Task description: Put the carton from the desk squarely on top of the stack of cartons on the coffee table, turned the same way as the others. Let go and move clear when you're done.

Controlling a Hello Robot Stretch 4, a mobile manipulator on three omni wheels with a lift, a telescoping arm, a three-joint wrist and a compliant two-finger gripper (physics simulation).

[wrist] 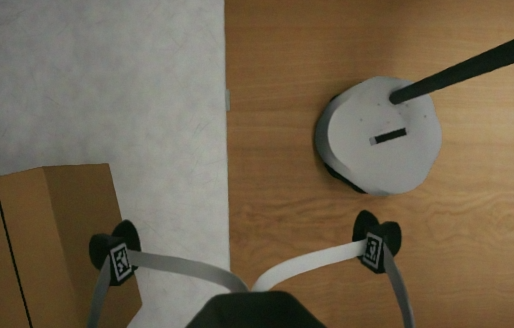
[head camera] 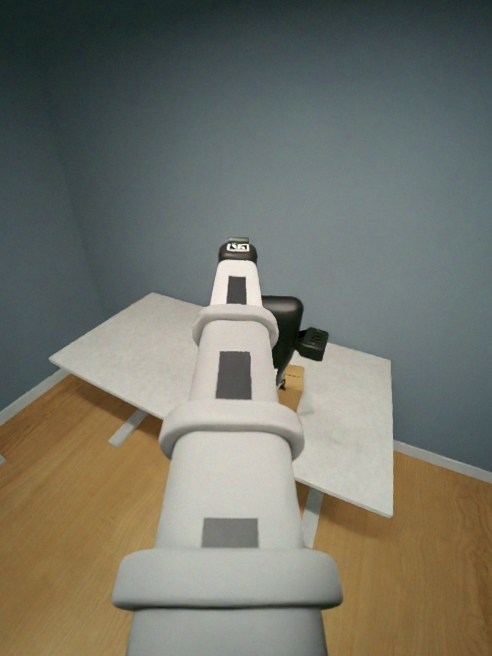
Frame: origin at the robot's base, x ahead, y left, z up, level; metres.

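Seen in the pictures: end effector, tool point: [wrist: 247,240].
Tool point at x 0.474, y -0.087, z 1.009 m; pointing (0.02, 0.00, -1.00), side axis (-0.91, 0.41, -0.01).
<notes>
A point is followed by its place in that frame.
A brown carton [head camera: 293,377] {x 0.723, y -0.210, z 0.873 m} [wrist: 35,240] {x 0.710, y -0.160, z 0.872 m} stands on the grey desk [head camera: 349,423] {x 0.654, y -0.450, z 0.692 m} [wrist: 165,90] {x 0.524, y -0.300, z 0.693 m}. In the head view the arm and wrist hide much of it; in the wrist view part of it shows at the lower left. My gripper [wrist: 246,245] {x 0.474, y -0.087, z 1.009 m} is open and empty, pointing down. Its left fingertip overlaps the carton's edge in the wrist view, and its right fingertip appears over the floor beyond the desk edge. Whether the left fingertip touches the carton I cannot tell. In the head view the fingers are hidden behind the arm. The coffee table and its stack of cartons do not show.
My robot base [wrist: 385,135] {x 0.008, y -0.003, z 0.187 m} stands on the wooden floor [wrist: 280,215] {x 0.436, y 0.126, z -0.028 m} beside the desk. The telescoping arm [head camera: 233,476] {x 0.149, y 0.000, z 1.407 m} reaches out over the desk. Blue-grey walls [head camera: 317,158] {x 1.293, y -0.310, z 1.533 m} rise behind the desk and at the left. Desk feet [head camera: 127,428] show below the top.
</notes>
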